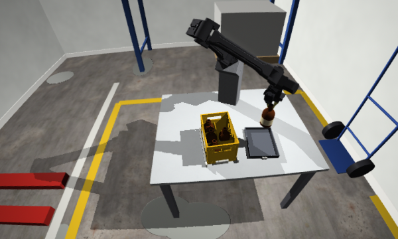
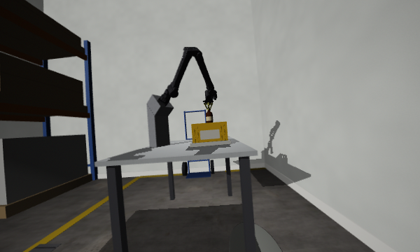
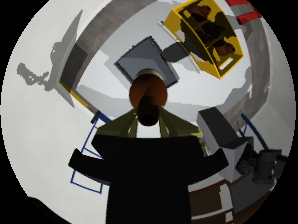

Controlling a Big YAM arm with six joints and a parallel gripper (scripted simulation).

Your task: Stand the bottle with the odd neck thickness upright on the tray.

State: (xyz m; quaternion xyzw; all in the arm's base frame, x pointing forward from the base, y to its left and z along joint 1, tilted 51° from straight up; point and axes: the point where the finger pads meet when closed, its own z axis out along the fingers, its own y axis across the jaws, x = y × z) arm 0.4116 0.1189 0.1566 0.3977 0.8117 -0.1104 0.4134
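Now: hand 6 cm above the brown bottle. The rest, counted from my hand: dark tray (1 cm to the left, 32 cm below); crate (13 cm behind, 26 cm to the right, 25 cm below).
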